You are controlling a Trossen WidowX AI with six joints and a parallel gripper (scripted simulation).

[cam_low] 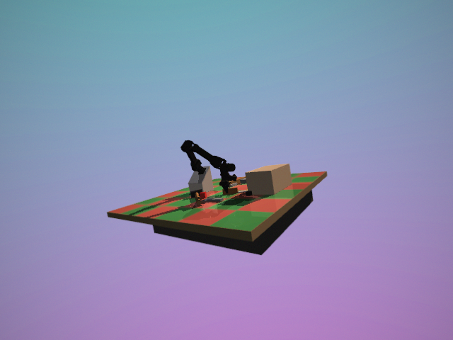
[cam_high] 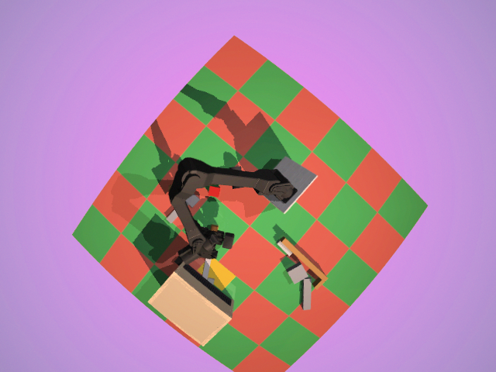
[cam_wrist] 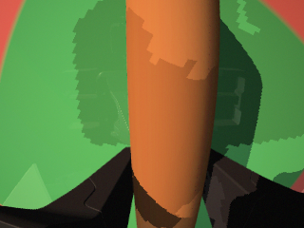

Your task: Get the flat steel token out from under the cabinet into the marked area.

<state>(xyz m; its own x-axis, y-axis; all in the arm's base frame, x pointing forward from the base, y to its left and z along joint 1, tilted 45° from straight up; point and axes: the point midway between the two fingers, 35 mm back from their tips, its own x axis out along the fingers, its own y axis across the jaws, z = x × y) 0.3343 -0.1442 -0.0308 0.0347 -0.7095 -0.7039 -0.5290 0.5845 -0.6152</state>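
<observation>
Now: the red cube 130 mm behind my gripper tip, 120 mm to the right of it and 10 mm above it. Round my gripper tip: grey t-shaped tool (180 mm to the right, 10 mm ahead); grey token (180 mm ahead, 150 mm to the left); pale bar (270 mm to the left, 170 mm behind).
</observation>
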